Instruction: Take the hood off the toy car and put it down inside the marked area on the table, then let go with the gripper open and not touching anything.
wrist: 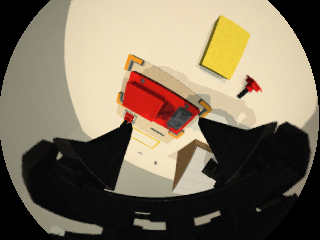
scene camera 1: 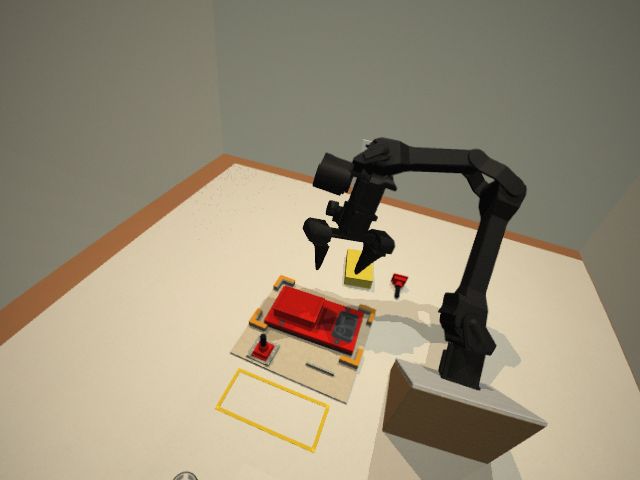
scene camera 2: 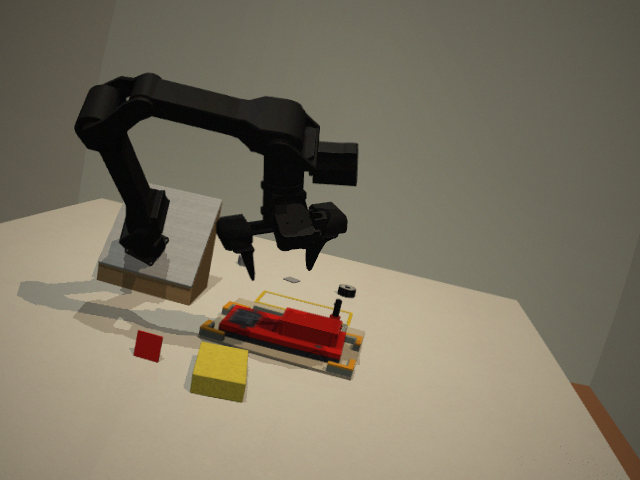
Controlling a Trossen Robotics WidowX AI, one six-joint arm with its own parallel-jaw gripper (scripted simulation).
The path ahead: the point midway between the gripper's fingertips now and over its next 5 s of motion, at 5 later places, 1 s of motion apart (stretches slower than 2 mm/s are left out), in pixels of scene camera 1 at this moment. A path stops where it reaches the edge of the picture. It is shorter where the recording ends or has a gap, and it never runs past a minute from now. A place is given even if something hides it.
My gripper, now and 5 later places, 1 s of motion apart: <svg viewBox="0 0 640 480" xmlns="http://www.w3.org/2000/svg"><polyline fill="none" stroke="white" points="336,271 300,286 298,294 299,301 299,305 299,306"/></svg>
